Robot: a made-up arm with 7 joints.
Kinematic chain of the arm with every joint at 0, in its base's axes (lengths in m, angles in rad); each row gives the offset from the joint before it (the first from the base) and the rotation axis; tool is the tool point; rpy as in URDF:
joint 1: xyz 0 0 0.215 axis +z
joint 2: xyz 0 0 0 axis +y
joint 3: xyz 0 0 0.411 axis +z
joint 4: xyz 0.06 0 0 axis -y
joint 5: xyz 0.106 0 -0.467 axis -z
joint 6: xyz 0 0 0 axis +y
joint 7: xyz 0.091 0 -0.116 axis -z
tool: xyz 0 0 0 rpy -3.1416 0 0
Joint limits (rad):
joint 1: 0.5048..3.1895
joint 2: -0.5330..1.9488
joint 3: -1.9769..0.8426
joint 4: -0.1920..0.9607
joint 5: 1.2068..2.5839
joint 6: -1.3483..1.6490
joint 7: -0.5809..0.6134
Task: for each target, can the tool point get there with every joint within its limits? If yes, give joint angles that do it. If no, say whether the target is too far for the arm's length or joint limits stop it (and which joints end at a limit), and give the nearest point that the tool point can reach.
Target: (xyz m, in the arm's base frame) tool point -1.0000 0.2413 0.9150
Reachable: no: too far | nearest point -0.5531 0.1335 0.6021 | short by 0.556 m
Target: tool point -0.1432 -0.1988 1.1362
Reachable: no: joint limits stop it (at a limit: joint 1, joint 2, joint 4, joint 5, joint 6) | nearest point -0.2432 -0.1626 0.7175 | short by 0.432 m
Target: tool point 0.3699 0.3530 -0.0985
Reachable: yes | joints 1.9024 1.2483 -1.0076 0.7735 2.3209 1.2609 0.0545
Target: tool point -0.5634 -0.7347 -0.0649
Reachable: no: joint limits stop it (at a limit: joint 4, joint 5) | nearest point -0.4008 -0.5227 0.0159 | short by 0.279 m
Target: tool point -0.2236 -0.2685 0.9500
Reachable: no: joint limits stop it (at a limit: joint 1, joint 2, joint 4, joint 5, joint 6) | nearest point -0.3488 -0.2752 0.7405 | short by 0.244 m
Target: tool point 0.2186 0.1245 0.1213
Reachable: yes | joints 1.9076 -0.2915 -0.9423 0.1257 1.7339 -0.4750 -0.3904
